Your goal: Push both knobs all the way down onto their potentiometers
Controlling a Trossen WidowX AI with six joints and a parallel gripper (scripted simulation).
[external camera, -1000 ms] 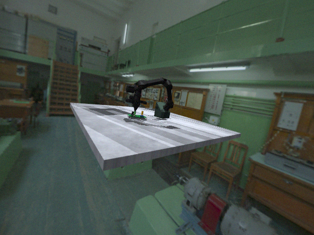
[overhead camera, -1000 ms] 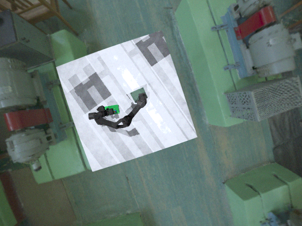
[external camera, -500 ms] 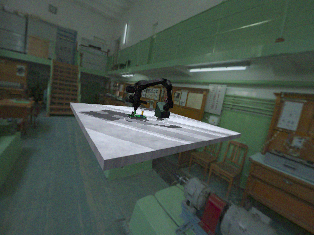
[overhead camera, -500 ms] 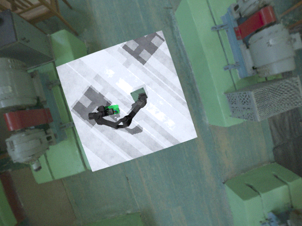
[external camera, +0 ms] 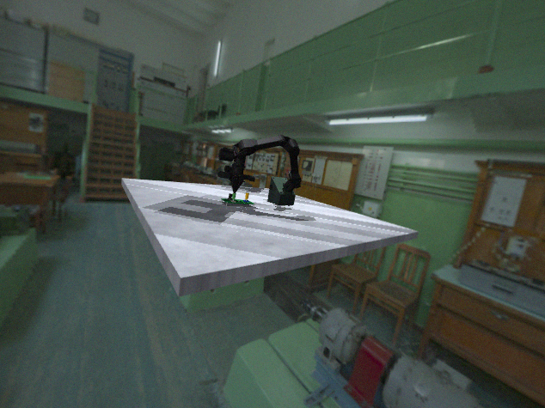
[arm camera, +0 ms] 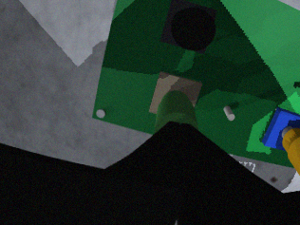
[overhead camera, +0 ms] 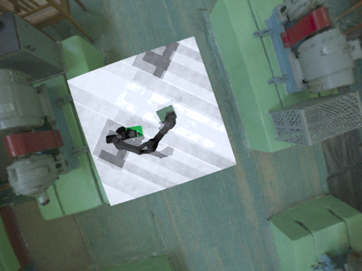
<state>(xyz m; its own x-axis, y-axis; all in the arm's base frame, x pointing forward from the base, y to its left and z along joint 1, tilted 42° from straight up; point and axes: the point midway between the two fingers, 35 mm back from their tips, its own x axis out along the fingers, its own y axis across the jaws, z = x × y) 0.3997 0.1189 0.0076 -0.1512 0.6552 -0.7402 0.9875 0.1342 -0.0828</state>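
Right now my gripper tip is 2 cm above the green knob.
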